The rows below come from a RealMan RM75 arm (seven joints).
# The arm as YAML. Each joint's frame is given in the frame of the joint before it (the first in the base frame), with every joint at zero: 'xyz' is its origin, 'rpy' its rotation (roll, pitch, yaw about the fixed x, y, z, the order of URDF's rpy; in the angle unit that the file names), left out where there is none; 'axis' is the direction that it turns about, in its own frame. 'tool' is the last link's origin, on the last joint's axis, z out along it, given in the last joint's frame.
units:
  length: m
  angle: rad
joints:
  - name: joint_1
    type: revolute
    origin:
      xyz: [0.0, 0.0, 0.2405]
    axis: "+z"
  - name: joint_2
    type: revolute
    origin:
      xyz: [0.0, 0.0, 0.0]
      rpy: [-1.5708, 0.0, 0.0]
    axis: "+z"
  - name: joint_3
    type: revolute
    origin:
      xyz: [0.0, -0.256, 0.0]
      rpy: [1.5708, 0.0, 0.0]
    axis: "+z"
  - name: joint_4
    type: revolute
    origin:
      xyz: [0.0, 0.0, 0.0]
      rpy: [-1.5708, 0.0, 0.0]
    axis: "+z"
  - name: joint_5
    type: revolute
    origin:
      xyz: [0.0, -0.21, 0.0]
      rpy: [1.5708, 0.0, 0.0]
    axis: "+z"
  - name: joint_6
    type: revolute
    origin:
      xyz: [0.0, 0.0, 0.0]
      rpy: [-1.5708, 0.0, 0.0]
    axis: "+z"
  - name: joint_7
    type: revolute
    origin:
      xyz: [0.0, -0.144, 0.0]
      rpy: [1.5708, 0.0, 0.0]
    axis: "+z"
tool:
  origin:
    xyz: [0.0, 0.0, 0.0]
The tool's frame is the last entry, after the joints.
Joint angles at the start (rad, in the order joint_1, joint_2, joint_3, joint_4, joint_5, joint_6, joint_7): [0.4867, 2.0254, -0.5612, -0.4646, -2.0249, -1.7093, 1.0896]
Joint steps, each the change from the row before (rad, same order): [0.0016, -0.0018, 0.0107, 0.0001, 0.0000, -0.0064, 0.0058]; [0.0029, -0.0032, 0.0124, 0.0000, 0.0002, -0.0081, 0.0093]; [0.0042, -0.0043, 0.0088, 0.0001, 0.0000, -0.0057, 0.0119]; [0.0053, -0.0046, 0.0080, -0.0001, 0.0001, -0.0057, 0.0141]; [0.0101, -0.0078, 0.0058, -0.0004, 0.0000, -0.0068, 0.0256]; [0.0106, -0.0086, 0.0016, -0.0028, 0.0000, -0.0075, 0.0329]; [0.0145, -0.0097, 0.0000, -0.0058, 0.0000, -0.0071, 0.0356]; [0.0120, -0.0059, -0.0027, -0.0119, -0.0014, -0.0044, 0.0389]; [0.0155, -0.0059, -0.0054, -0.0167, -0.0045, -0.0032, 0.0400]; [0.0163, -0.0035, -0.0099, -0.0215, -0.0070, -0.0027, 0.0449]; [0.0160, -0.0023, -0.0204, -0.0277, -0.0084, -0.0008, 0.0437]
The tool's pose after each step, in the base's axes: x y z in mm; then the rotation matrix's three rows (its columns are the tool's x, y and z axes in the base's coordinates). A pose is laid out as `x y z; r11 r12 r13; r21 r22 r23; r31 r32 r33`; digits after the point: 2 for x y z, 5 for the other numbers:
285.22 292.19 4.14; 0.77005 -0.36775 -0.52133; -0.22833 -0.92189 0.31304; -0.59573 -0.12202 -0.79386
284.57 293.32 6.98; 0.76256 -0.37371 -0.52805; -0.23076 -0.91970 0.31765; -0.60436 -0.12037 -0.78757
283.91 294.93 9.77; 0.75680 -0.37973 -0.53204; -0.23518 -0.91762 0.32040; -0.60988 -0.11736 -0.78376
282.93 296.84 12.62; 0.75090 -0.38579 -0.53602; -0.24055 -0.91565 0.32205; -0.61505 -0.11288 -0.78036
280.97 300.22 16.55; 0.74413 -0.39396 -0.53951; -0.25189 -0.91346 0.31959; -0.61873 -0.10192 -0.77897
278.74 303.72 20.73; 0.73767 -0.40358 -0.54126; -0.26823 -0.91088 0.31362; -0.61959 -0.08616 -0.78018
275.40 308.62 25.65; 0.73405 -0.40966 -0.54161; -0.28204 -0.90943 0.30561; -0.61775 -0.07158 -0.78311
272.22 313.01 29.59; 0.73175 -0.41822 -0.53818; -0.29895 -0.90655 0.29799; -0.61251 -0.05717 -0.78839
268.02 318.49 33.72; 0.73515 -0.42207 -0.53048; -0.31277 -0.90544 0.28697; -0.60144 -0.04504 -0.79765
263.01 323.92 36.96; 0.74096 -0.42591 -0.51921; -0.32943 -0.90426 0.27165; -0.58520 -0.03024 -0.81033
257.54 329.21 39.36; 0.75480 -0.42434 -0.50022; -0.34284 -0.90533 0.25067; -0.55923 -0.01771 -0.82882

